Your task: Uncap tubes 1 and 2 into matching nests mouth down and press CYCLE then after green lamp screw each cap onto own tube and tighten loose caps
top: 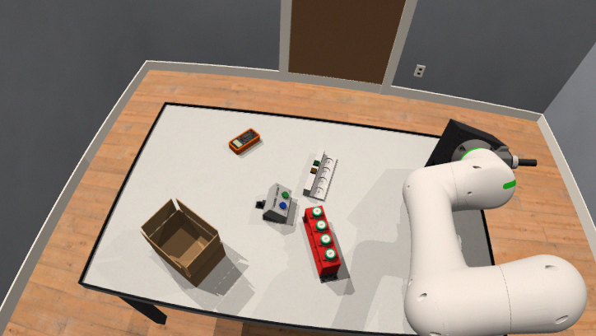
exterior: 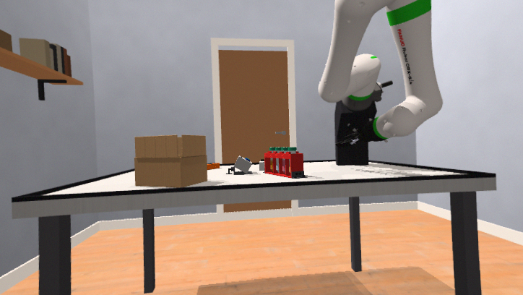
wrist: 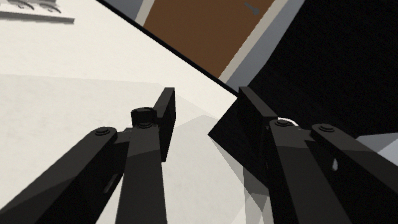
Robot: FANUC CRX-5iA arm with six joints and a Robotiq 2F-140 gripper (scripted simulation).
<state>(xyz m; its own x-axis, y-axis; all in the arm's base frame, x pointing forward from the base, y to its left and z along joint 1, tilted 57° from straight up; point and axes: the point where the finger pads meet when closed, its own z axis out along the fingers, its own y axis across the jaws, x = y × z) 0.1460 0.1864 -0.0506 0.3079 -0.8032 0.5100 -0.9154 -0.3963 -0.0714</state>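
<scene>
My hand is 29 cm short of the cap 1, 22 cm to the right of it and 3 cm above it. From my hand the other things lie so: cap 2: 32 cm ahead, 18 cm to the left, 3 cm below; cap 3: 34 cm ahead, 13 cm to the left, 3 cm below; cap 4: 36 cm ahead, 8 cm to the left, 3 cm below.
</scene>
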